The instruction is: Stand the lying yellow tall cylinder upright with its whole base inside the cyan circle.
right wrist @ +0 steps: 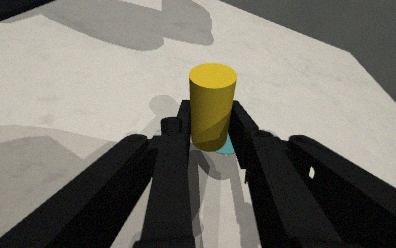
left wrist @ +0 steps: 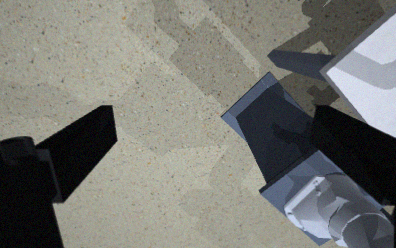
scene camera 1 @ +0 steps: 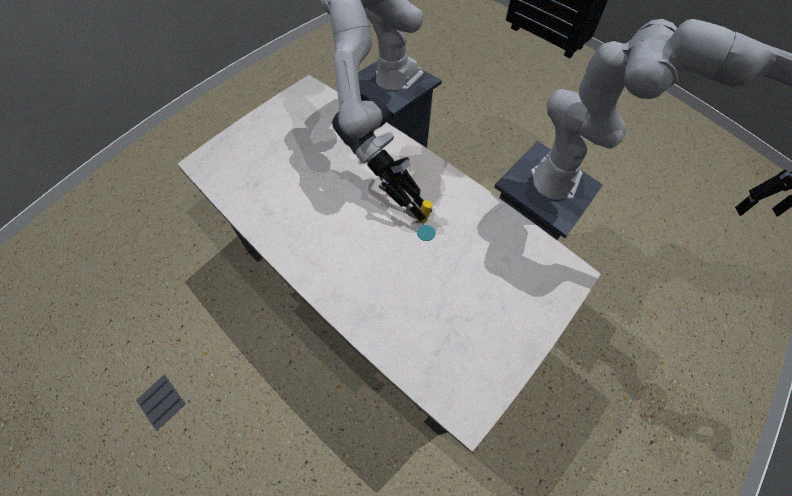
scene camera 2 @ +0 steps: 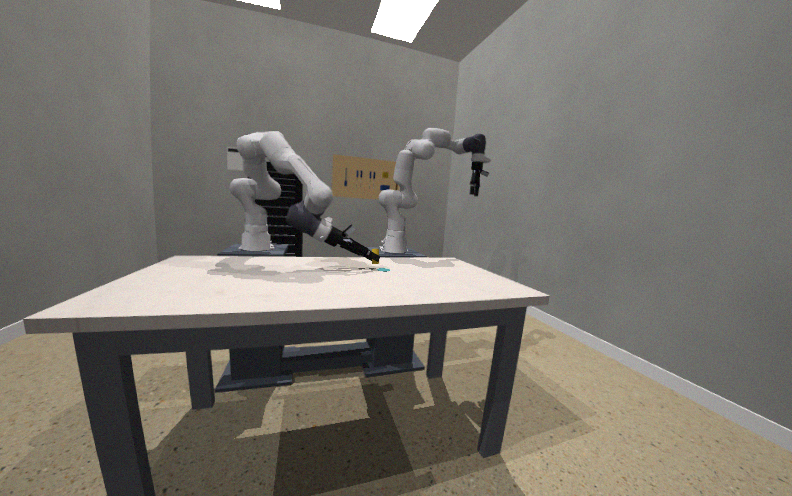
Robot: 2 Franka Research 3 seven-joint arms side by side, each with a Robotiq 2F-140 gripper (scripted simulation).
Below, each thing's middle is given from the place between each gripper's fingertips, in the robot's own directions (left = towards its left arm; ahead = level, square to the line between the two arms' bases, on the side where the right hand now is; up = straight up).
Now: right hand [scene camera 1: 426, 216] 20 mm to the right of the yellow cylinder [right wrist: 212, 86].
I see my left gripper 470 mm short of the yellow cylinder, 780 mm to the left of it and 360 mm above it.
